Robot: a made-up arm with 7 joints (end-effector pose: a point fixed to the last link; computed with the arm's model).
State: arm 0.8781 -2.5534 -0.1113 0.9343 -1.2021 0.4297 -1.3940
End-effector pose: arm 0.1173 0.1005 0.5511 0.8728 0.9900 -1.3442
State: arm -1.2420 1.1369 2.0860 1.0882 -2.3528 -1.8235 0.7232
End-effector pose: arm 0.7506 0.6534 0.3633 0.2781 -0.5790 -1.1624
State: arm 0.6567 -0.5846 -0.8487 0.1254 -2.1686 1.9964 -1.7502
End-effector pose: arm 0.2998 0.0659 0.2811 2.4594 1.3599 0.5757
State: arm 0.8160 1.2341 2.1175 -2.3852 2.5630 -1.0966 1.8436
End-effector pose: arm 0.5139 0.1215 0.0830 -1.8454 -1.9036 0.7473
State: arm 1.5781 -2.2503 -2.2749 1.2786 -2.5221 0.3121 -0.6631
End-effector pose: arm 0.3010 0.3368 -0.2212 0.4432 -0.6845 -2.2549
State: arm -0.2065 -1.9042 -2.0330 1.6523 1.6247 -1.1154 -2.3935
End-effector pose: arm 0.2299 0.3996 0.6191 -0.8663 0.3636 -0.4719
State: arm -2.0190 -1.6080 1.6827 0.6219 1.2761 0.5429 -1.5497
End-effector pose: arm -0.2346 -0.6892 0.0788 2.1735 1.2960 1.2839
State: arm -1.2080 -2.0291 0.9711 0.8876 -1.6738 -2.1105 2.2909
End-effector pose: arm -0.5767 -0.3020 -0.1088 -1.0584 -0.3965 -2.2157
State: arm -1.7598 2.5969 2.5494 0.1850 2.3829 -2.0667 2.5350
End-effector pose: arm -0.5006 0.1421 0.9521 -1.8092 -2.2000 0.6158
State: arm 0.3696 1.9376 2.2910 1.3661 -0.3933 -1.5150 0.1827
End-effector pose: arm 0.1666 0.6327 -0.3645 -0.8203 -0.1601 0.2760
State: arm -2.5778 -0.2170 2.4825 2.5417 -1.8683 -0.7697 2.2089
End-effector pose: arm -0.2407 -0.4260 0.1932 0.8016 0.9844 2.3467
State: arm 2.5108 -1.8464 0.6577 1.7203 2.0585 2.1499 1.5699
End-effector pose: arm 0.0073 -0.3112 -0.0893 -1.5674 1.3924 0.3916
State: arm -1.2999 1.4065 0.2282 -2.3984 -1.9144 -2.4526 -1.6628
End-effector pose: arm -0.2087 -0.2485 0.1906 0.3196 -1.1552 1.6596
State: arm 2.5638 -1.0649 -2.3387 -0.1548 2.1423 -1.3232 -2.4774
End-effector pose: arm -0.4594 0.5140 -0.5140 1.3187 -1.2003 -1.7738
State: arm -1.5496 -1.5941 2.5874 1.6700 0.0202 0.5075 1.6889
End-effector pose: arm -0.3907 -0.5132 0.6917 -2.3996 -0.0849 0.5301
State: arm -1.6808 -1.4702 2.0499 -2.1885 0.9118 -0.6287 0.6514
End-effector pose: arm 0.3199 -0.1818 0.2338 0.1069 1.4426 -2.0130
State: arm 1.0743 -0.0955 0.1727 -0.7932 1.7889 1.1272 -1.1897
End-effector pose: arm 0.0754 -0.0073 0.3231 0.4801 1.6143 -1.2071
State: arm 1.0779 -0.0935 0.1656 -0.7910 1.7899 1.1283 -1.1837
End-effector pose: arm 0.0796 -0.0080 0.3231 0.4816 1.6224 -1.2158
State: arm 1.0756 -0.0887 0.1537 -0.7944 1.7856 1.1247 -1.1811
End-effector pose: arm 0.0848 -0.0070 0.3242 0.4771 1.6254 -1.2283
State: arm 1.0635 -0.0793 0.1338 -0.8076 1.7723 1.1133 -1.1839
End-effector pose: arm 0.0918 -0.0031 0.3272 0.4626 1.6198 -1.2477
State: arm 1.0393 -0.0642 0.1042 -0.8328 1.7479 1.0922 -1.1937
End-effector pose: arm 0.1011 0.0044 0.3324 0.4350 1.6050 -1.2744
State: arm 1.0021 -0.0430 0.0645 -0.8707 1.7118 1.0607 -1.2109
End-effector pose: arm 0.1128 0.0153 0.3395 0.3929 1.5827 -1.3076
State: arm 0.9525 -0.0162 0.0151 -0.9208 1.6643 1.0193 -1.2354
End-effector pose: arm 0.1274 0.0291 0.3476 0.3351 1.5575 -1.3453
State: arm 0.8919 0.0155 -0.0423 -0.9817 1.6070 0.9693 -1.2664
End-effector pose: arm 0.1443 0.0447 0.3560 0.2627 1.5341 -1.3842
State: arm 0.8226 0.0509 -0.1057 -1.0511 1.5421 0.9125 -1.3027
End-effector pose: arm 0.1630 0.0607 0.3636 0.1774 1.5177 -1.4206
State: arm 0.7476 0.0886 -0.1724 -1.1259 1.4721 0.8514 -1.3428
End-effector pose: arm 0.1825 0.0758 0.3697 0.0821 1.5122 -1.4504
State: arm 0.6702 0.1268 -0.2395 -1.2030 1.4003 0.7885 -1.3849
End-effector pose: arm 0.2012 0.0891 0.3741 -0.0188 1.5183 -1.4705
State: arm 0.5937 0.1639 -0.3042 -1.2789 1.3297 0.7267 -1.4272
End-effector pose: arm 0.2178 0.1001 0.3767 -0.1205 1.5349 -1.4792
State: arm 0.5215 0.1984 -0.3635 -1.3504 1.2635 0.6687 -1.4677
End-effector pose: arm 0.2314 0.1088 0.3781 -0.2174 1.5584 -1.4772
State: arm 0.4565 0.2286 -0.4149 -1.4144 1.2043 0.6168 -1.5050
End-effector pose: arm 0.2412 0.1156 0.3784 -0.3050 1.5842 -1.4666
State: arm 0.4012 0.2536 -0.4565 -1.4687 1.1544 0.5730 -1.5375
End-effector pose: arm 0.2474 0.1208 0.3783 -0.3788 1.6084 -1.4516
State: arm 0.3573 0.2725 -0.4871 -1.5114 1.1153 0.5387 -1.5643
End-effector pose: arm 0.2506 0.1247 0.3780 -0.4361 1.6281 -1.4361
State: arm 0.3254 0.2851 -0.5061 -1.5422 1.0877 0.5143 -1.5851
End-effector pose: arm 0.2513 0.1277 0.3777 -0.4755 1.6411 -1.4236
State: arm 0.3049 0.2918 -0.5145 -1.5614 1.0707 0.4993 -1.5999
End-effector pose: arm 0.2502 0.1298 0.3775 -0.4980 1.6474 -1.4158
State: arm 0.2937 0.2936 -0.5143 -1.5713 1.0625 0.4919 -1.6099
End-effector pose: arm 0.2478 0.1314 0.3774 -0.5069 1.6477 -1.4126
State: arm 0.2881 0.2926 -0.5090 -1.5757 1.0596 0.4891 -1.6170
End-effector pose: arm 0.2447 0.1327 0.3774 -0.5074 1.6445 -1.4125
